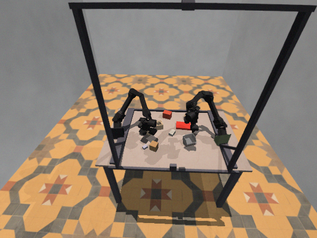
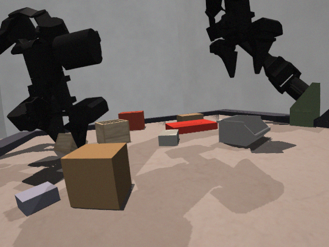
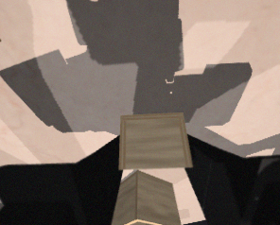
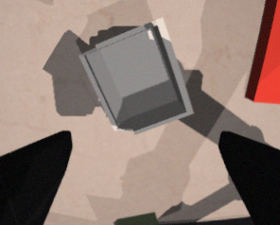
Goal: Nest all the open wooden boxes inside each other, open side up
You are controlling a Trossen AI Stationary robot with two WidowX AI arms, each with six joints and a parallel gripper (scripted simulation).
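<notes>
Now: the small wooden box 3 cm below my left hand. Round my left hand: orange cube 15 cm behind, 7 cm to the right, 2 cm below; white block 4 cm ahead, 22 cm to the right, 4 cm below; lavender block 15 cm behind, 1 cm to the left, 4 cm below.
</notes>
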